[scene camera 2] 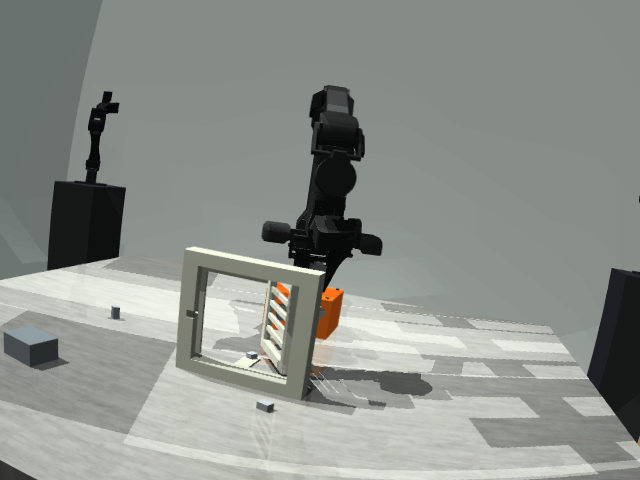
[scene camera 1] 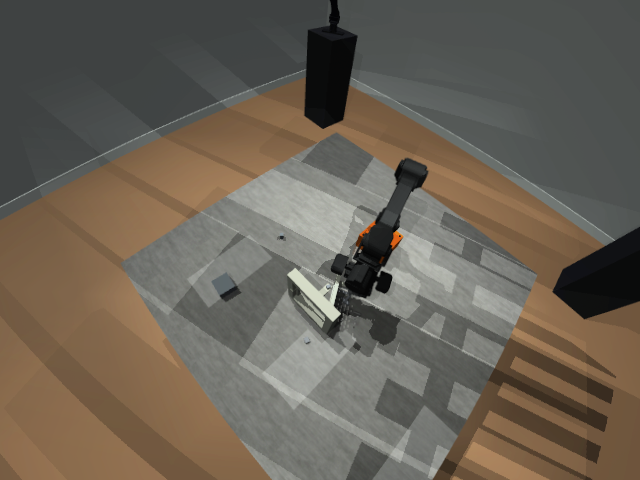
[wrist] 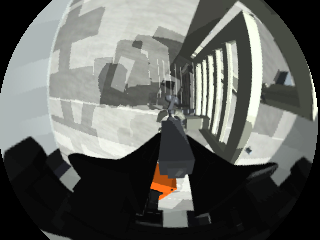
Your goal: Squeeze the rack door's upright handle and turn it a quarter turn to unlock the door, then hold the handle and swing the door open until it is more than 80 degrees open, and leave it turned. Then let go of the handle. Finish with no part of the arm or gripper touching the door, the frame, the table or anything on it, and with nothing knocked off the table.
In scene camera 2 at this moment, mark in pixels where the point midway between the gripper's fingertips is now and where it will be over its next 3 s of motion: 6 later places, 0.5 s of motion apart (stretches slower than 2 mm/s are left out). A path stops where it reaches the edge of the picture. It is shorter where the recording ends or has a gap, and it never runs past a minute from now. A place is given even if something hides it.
My gripper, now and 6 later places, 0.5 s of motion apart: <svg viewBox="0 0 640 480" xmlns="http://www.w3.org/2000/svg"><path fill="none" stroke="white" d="M314 291L330 294L346 298L353 300L354 300L354 293L357 280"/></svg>
